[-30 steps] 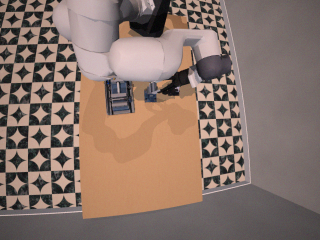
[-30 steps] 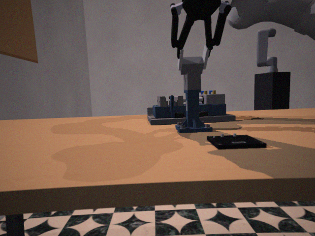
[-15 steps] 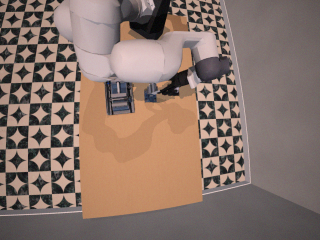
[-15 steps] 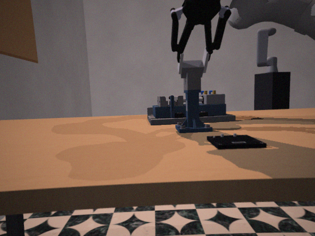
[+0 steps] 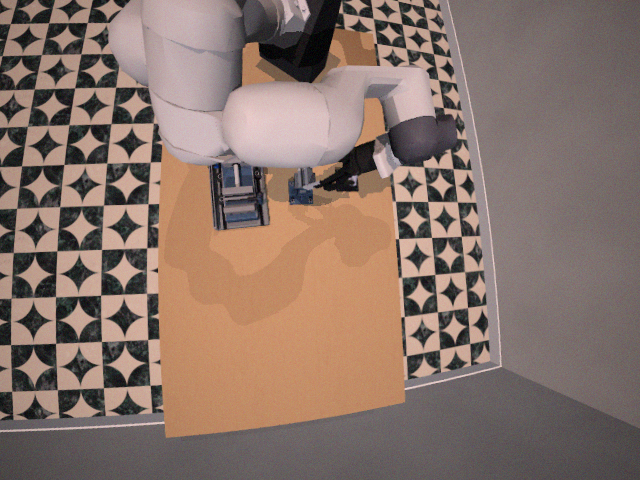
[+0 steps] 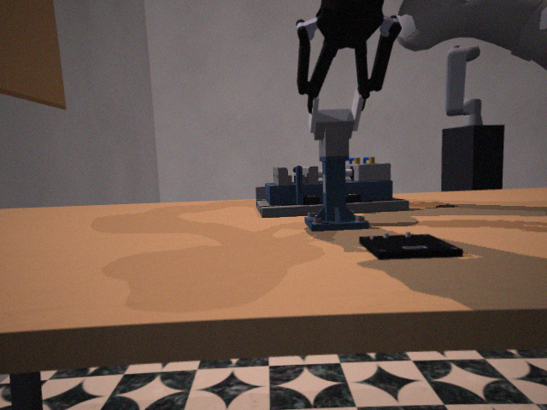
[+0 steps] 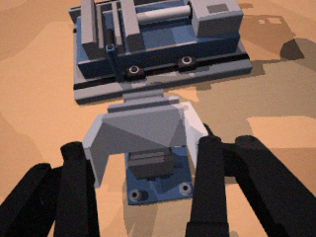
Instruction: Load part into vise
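The part lies 10 mm behind my hand, 20 mm to the right of it and 10 mm below it. Also, from my hand: work stop: 30 mm behind, 200 mm to the right, 90 mm below; infeed plate: 10 mm ahead, 180 mm to the left, 180 mm below; air cylinder rod: 120 mm behind, 220 mm to the right, 110 mm below.
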